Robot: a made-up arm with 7 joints.
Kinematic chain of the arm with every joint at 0, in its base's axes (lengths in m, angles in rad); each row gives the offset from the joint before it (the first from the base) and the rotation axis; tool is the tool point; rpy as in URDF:
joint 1: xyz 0 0 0.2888 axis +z
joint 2: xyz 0 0 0 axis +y
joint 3: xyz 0 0 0.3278 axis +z
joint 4: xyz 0.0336 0 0 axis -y
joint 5: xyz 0.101 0 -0.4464 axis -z
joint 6: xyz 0 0 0 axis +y
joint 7: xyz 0.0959 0 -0.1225 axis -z
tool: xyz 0 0 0 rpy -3.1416 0 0
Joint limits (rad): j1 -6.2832..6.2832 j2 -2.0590..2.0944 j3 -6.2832..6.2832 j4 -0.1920..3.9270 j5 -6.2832..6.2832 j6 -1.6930..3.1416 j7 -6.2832..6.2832
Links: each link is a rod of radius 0.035 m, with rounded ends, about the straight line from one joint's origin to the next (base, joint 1, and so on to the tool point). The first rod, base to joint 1, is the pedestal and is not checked.
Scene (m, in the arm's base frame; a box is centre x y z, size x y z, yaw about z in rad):
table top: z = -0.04
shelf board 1: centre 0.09 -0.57 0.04 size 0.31 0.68 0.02 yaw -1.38
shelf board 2: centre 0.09 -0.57 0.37 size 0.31 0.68 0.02 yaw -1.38
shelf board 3: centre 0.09 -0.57 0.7 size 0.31 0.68 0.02 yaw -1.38
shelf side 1: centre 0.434 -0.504 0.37 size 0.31 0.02 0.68 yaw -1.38
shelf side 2: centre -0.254 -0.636 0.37 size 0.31 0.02 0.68 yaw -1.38
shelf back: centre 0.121 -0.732 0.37 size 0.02 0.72 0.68 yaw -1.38
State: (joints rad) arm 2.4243 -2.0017 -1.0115 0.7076 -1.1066 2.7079 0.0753
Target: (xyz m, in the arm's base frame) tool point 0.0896 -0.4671 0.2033
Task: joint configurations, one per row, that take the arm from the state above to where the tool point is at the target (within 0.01 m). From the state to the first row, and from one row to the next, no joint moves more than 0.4 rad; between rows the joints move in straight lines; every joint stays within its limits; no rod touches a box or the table.
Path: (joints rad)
1: 2.4121 -1.8093 -0.6560 0.6794 -0.8572 2.7307 0.1216
2: 2.3999 -1.6170 -0.3004 0.6511 -0.6079 2.7535 0.1679
3: 2.3876 -1.4246 0.0551 0.6229 -0.3585 2.7763 0.2142
4: 2.3754 -1.2322 0.4106 0.5946 -0.1092 2.7991 0.2606
5: 2.3632 -1.0399 0.7661 0.5664 0.1402 2.8219 0.3069
6: 2.3510 -0.8475 1.1217 0.5382 0.3895 2.8447 0.3532
7: 2.5313 -1.1504 1.3096 0.5935 0.1891 2.9189 0.2837
8: 2.7116 -1.4533 1.4975 0.6489 -0.0113 2.9932 0.2142
9: 2.8919 -1.7561 1.6854 0.7043 -0.2117 3.0674 0.1448
10: 3.0722 -2.0590 1.8734 0.7596 -0.4122 3.1416 0.0753
11: 2.8390 -2.0590 1.7035 1.1119 -0.5387 3.1416 0.0753
12: 2.6059 -2.0590 1.5337 1.4641 -0.6653 3.1416 0.0753

